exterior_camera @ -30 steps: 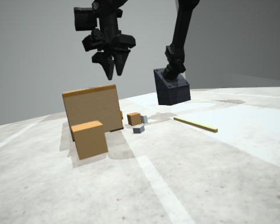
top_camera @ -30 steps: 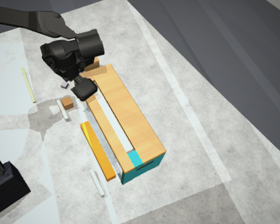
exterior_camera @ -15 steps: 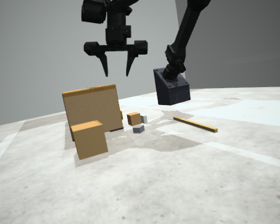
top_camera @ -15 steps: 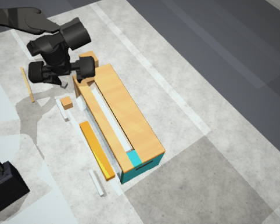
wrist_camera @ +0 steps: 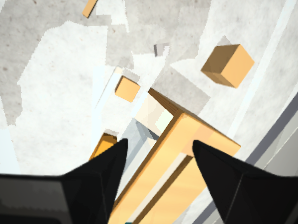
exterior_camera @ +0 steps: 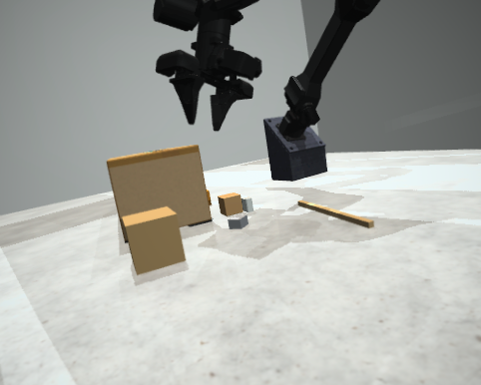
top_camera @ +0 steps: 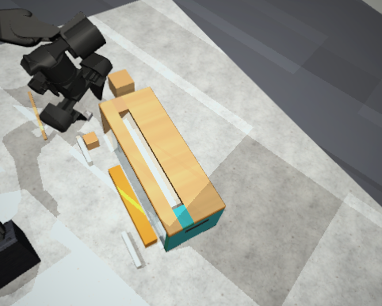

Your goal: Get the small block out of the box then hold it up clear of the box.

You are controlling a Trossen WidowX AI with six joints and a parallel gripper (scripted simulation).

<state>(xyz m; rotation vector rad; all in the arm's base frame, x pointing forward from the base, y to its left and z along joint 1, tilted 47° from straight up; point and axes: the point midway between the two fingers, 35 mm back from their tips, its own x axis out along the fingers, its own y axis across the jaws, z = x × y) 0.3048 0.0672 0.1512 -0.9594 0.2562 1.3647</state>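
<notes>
My gripper tip is 20 mm past the orange block, 10 mm to the right of it and 140 mm above it. Also, from my gripper tip: thin yellow stick (100 mm behind, 180 mm to the left, 150 mm below); then grey block (20 mm ahead, 100 mm to the left, 150 mm below).
</notes>
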